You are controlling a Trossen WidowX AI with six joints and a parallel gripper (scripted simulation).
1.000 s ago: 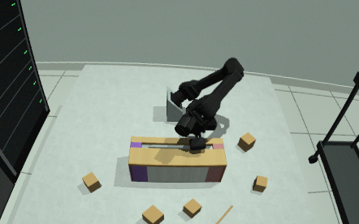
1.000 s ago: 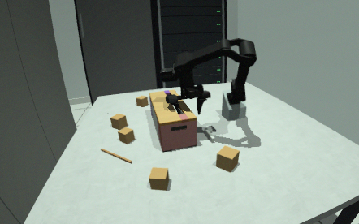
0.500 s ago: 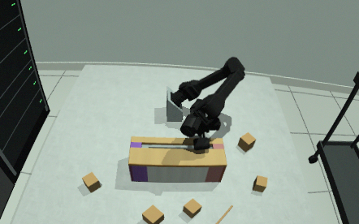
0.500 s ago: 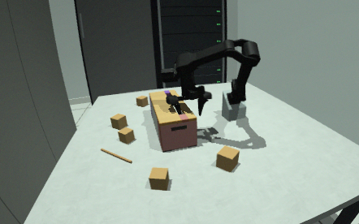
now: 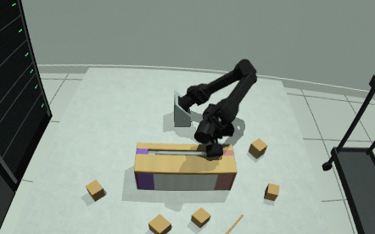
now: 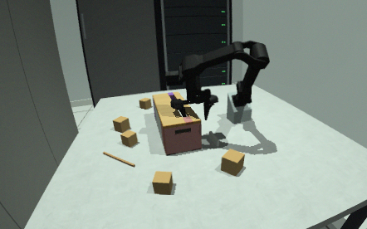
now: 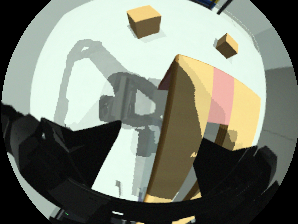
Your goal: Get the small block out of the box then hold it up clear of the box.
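Right now my gripper tip is 40 mm above the blue block, 30 mm to the right of it and 20 mm short of it. Also, from my gripper tip: box (120 mm to the right, 30 mm below, 30 mm ahead); thin wooden stick (340 mm ahead, 80 mm below, 40 mm to the left).
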